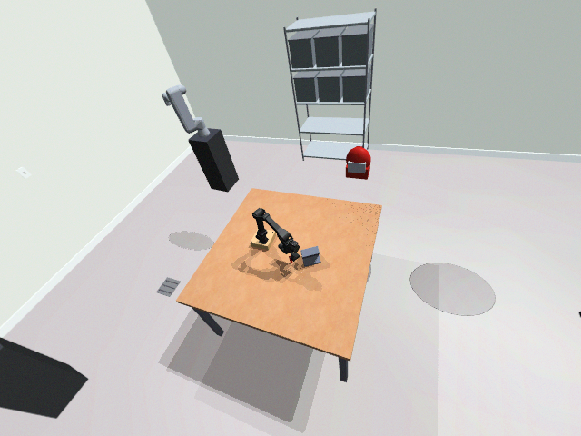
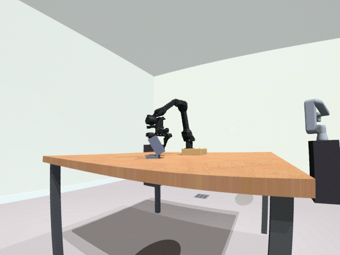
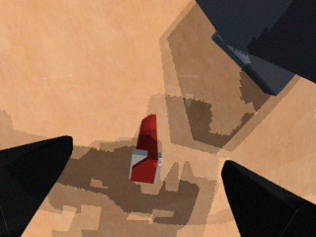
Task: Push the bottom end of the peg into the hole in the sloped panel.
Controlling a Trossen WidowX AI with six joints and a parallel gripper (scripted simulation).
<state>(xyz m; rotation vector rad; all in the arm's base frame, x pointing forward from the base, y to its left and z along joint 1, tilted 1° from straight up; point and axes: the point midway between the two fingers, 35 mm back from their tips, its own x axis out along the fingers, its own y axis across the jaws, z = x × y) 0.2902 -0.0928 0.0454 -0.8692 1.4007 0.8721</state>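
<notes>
My gripper tip is 1 cm above the red peg. The rest, counted from my gripper tip: sloped panel (13 cm ahead, 8 cm to the left, 1 cm above).
</notes>
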